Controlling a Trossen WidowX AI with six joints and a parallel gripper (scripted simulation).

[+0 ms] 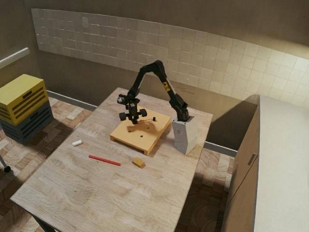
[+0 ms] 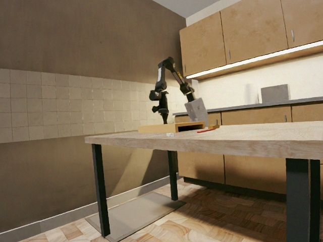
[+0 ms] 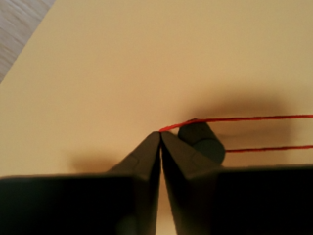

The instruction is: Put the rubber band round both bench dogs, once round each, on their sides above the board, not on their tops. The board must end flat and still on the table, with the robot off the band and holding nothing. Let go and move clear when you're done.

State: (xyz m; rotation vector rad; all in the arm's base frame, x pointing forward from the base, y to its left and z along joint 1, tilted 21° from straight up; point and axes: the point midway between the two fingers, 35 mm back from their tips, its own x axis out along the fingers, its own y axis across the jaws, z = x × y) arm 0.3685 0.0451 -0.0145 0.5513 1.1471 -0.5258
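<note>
Right now the board is 60 mm behind my hand, 20 mm to the right of it and 60 mm below it. The rest, counted from my hand: red stick (350 mm to the left, 80 mm below); then white cylinder (240 mm ahead, 330 mm to the left, 80 mm below); then tan block (200 mm behind, 250 mm to the left, 80 mm below).
</note>
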